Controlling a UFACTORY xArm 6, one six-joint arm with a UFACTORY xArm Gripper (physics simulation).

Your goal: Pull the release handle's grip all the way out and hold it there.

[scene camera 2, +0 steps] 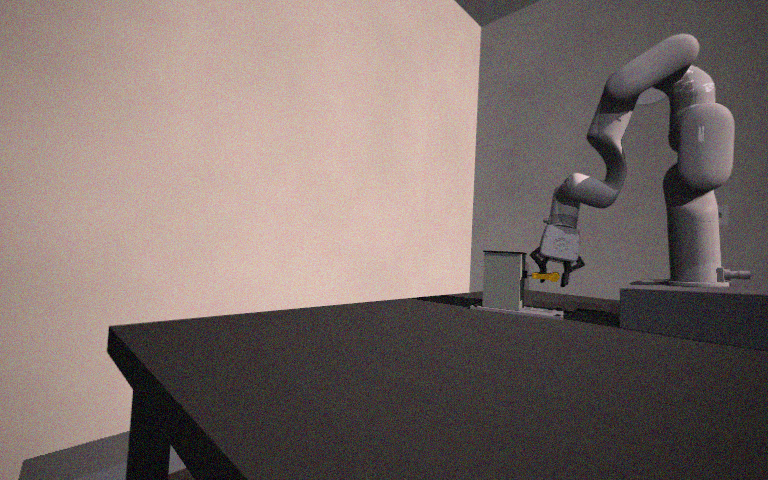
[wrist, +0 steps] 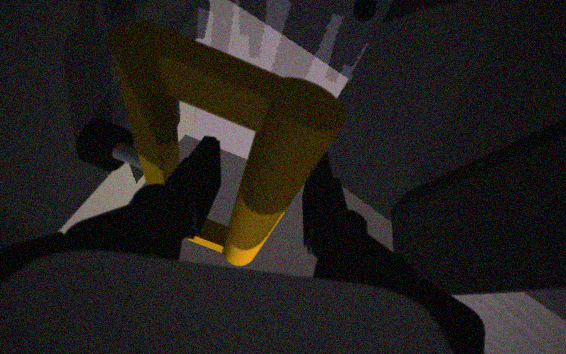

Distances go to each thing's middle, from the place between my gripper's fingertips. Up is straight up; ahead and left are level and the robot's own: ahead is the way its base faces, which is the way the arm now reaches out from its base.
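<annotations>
With the light base plate (wrist: 324, 49), my gripper is 8 cm above it, 9 cm short of it and 3 cm to the right of it.
</annotations>
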